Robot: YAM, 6 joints.
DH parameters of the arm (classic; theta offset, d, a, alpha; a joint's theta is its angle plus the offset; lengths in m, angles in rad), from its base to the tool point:
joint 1: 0 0.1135 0.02 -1.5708
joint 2: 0 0 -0.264 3.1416
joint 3: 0.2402 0 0.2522 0
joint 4: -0.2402 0 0.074 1.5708
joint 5: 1.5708 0 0 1.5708
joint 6: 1.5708 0.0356 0 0
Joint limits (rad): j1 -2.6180..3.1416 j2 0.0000..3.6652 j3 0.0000..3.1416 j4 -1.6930..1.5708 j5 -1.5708..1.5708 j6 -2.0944..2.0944
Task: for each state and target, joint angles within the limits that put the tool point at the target. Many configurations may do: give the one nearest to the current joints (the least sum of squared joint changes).
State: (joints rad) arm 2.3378 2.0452 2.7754 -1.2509 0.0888 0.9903
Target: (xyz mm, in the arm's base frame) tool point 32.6 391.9 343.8
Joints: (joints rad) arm 1.5017 2.0802 2.2814 -1.6207 0.1538 0.9903
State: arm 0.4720 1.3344 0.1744 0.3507 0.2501 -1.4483
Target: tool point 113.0 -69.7 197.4
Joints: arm -0.3996 0.4262 0.0318 0.5255 0.6051 -1.4483
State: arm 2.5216 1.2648 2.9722 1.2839 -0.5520 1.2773
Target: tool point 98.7 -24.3 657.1
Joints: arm 3.0376 1.5591 2.9473 1.4896 -0.4017 1.2773
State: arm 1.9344 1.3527 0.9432 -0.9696 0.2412 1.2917
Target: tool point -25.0 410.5 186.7
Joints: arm 1.6527 1.9696 1.4387 -0.5916 0.2459 1.2917
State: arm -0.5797 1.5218 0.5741 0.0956 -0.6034 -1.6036
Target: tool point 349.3 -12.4 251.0
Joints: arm -0.0947 1.5596 0.9637 0.2113 -0.6199 -1.6036
